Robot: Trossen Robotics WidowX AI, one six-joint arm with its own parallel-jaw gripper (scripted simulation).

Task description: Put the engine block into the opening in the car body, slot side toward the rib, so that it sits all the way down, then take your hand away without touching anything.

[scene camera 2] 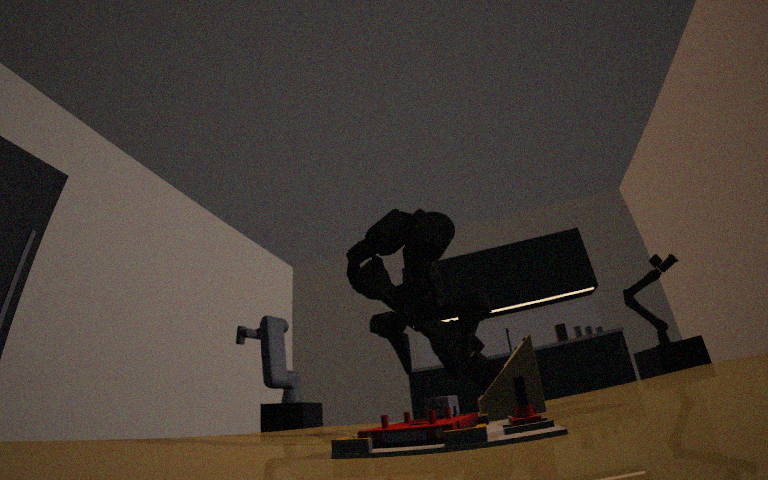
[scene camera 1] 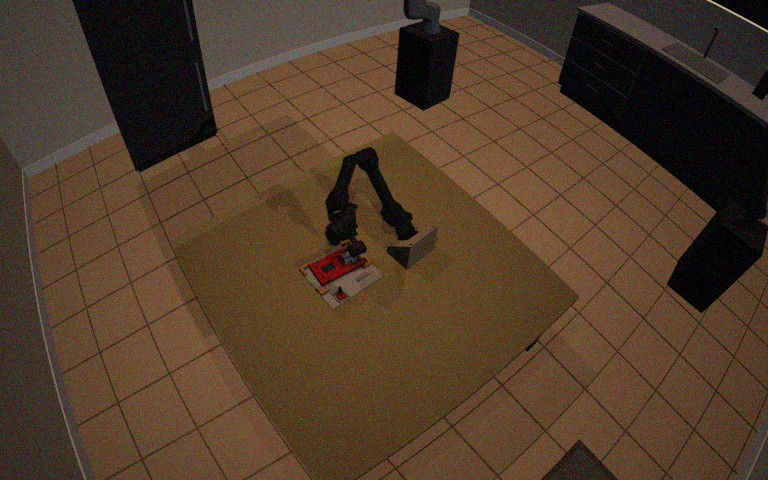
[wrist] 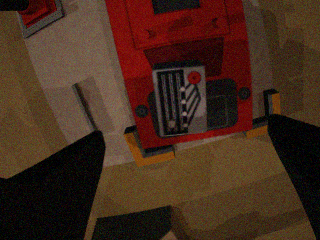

Scene:
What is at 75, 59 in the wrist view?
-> A grey baseplate.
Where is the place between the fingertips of my gripper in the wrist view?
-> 188, 131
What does my gripper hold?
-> Nothing.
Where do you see an engine block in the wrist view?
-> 179, 85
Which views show the car body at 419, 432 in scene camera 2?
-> Scene camera 2, scene camera 1 and the wrist view: all of them.

